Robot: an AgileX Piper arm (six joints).
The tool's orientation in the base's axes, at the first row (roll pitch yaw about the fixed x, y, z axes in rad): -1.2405, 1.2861, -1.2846
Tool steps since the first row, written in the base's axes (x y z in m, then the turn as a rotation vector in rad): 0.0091, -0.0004, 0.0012, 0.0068, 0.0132, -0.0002; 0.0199, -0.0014, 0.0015, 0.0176, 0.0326, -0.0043; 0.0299, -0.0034, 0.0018, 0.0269, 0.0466, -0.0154; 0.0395, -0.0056, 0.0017, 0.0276, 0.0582, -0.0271; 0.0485, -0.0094, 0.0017, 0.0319, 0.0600, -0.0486; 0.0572, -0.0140, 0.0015, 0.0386, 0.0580, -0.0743; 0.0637, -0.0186, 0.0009, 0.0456, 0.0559, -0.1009; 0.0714, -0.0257, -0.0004, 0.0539, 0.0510, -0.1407; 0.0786, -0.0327, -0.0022, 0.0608, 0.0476, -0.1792; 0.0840, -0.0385, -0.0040, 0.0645, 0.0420, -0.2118; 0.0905, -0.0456, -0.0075, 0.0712, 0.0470, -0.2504; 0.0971, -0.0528, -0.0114, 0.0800, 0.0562, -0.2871
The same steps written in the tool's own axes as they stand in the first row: -0.0003, -0.0002, 0.0092, -0.0028, 0.0131, 0.0063; 0.0005, -0.0007, 0.0200, -0.0033, 0.0335, 0.0161; 0.0016, -0.0021, 0.0300, 0.0044, 0.0504, 0.0239; 0.0030, -0.0037, 0.0396, 0.0125, 0.0647, 0.0232; 0.0047, -0.0068, 0.0487, 0.0330, 0.0724, 0.0254; 0.0069, -0.0107, 0.0575, 0.0587, 0.0777, 0.0298; 0.0092, -0.0146, 0.0641, 0.0854, 0.0831, 0.0344; 0.0130, -0.0207, 0.0718, 0.1256, 0.0894, 0.0392; 0.0172, -0.0266, 0.0791, 0.1640, 0.0968, 0.0427; 0.0209, -0.0314, 0.0845, 0.1971, 0.1002, 0.0436; 0.0267, -0.0369, 0.0908, 0.2333, 0.1157, 0.0466; 0.0329, -0.0425, 0.0973, 0.2667, 0.1348, 0.0517
